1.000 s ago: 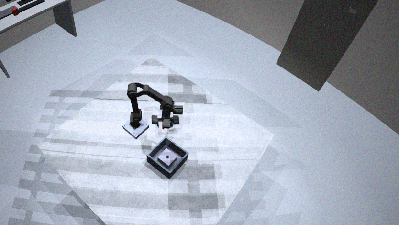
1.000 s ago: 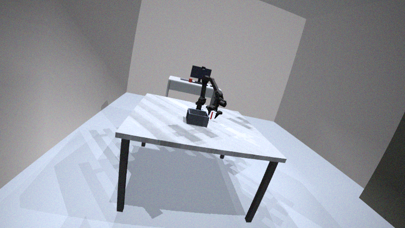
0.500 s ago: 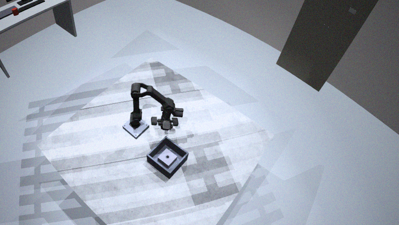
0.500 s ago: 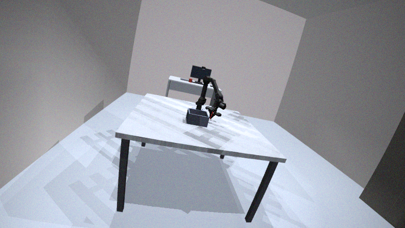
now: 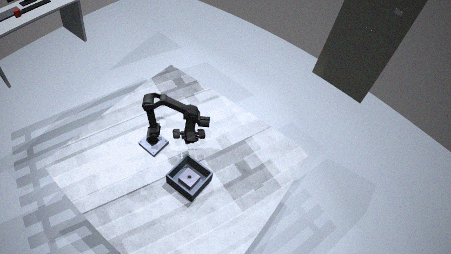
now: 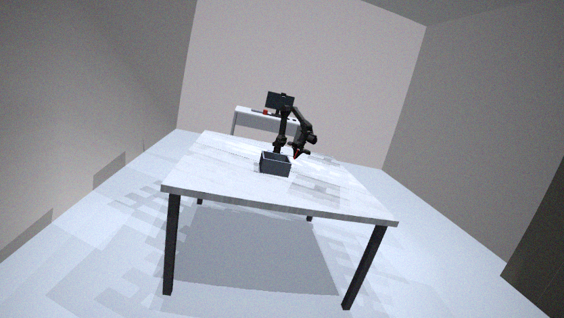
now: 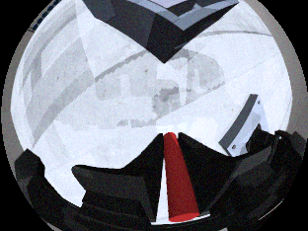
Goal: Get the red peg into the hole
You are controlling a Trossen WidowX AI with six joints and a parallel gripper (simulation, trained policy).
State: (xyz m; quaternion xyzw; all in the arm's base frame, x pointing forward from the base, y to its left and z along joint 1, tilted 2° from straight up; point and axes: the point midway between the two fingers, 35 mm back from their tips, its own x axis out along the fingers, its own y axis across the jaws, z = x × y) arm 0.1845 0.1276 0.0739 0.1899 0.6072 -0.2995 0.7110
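Now: the grey plate 160 mm ahead of my gripper tip, 150 mm to the right of it and 20 mm below it. Round my gripper tip: dark box (160 mm ahead, 150 mm to the right, 40 mm below); red peg (30 mm above, 10 mm to the left).
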